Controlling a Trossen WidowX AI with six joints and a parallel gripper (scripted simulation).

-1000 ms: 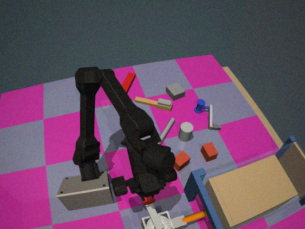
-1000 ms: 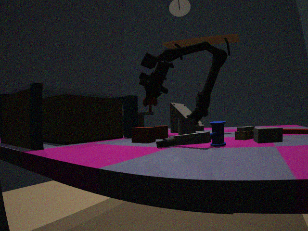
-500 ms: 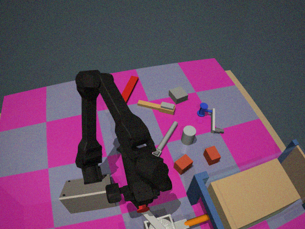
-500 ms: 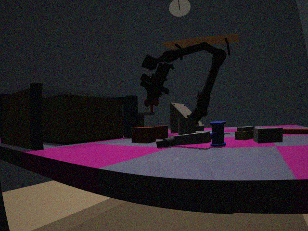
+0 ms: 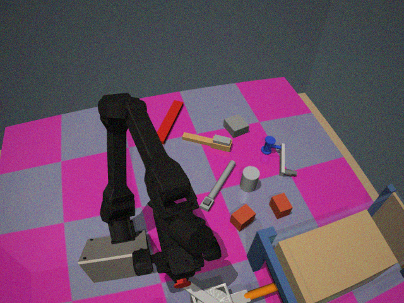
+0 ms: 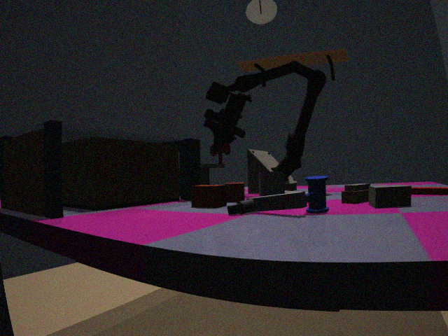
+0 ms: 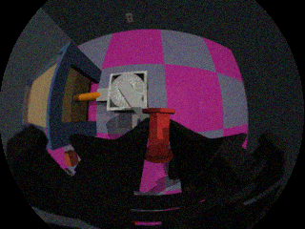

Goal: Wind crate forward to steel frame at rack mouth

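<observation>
Right now my gripper tip is 40 mm above the winch handle with red hub, 20 mm to the left of it and 20 mm short of it. Also, from my gripper tip: winch (110 mm below, 70 mm to the right, 50 mm ahead); then blue steel frame (220 mm ahead, 60 mm to the right, 40 mm below); then red knob (10 mm to the left, 10 mm below).
</observation>
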